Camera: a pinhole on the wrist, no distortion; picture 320 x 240 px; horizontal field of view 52.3 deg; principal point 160.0 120.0 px. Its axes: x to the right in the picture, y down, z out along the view. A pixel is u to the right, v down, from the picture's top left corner.
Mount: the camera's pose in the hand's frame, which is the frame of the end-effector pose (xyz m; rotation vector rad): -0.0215 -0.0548 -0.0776 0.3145 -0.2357 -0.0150
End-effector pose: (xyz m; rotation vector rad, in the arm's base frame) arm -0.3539 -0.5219 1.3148 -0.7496 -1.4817 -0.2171
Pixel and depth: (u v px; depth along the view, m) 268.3 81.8 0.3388
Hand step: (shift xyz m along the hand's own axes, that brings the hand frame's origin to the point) 0.0103 -0.2016 0.2487
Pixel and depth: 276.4 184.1 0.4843
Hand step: 0.0323 -0.1206 0.4385
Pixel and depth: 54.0 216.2 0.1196
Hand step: -0.0879 -0.0557 0.0349
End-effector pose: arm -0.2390 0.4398 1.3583 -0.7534 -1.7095 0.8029
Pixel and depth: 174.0 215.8 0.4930
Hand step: -0.1185 -0.0683 0.4273
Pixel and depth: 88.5 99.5 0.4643
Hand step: -0.2276 -0.2188 0.3191
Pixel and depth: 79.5 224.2 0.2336
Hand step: -0.1335 -0.0520 0.1481
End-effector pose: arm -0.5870 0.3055 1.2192 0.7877 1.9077 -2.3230
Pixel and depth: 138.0 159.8 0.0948
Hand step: -0.0500 -0.0723 0.0121
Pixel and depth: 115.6 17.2 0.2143
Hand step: -0.0981 -0.1829 0.0929
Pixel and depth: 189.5 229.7 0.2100
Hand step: -0.0533 -0.0525 0.1425
